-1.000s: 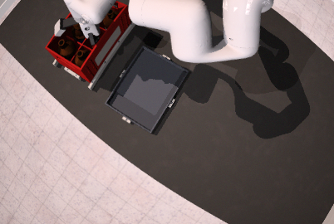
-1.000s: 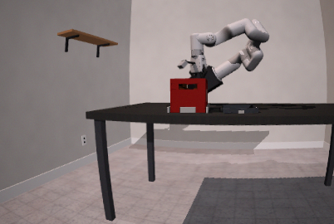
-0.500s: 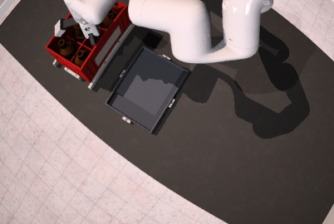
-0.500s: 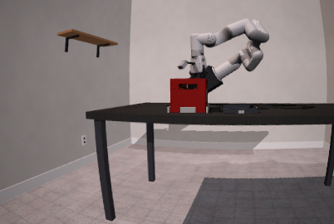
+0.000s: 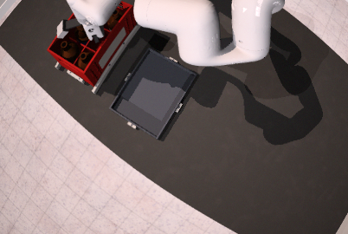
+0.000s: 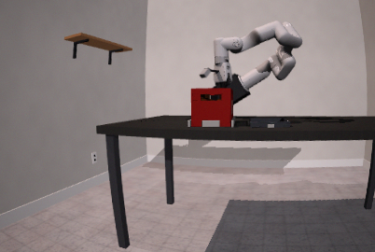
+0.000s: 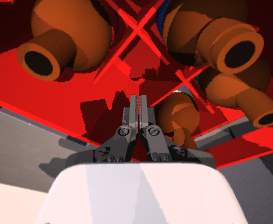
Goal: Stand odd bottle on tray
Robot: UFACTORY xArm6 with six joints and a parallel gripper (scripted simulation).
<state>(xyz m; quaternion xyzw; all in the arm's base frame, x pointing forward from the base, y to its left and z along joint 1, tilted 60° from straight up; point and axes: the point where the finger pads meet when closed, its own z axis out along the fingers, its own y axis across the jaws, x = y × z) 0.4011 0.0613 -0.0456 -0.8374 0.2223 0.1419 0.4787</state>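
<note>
Right now my hand is 70 mm above the red crate, 40 mm to the left of it and 10 mm short of it. Also, from my hand: dark flat tray: 240 mm to the left, 150 mm below, 10 mm behind.
</note>
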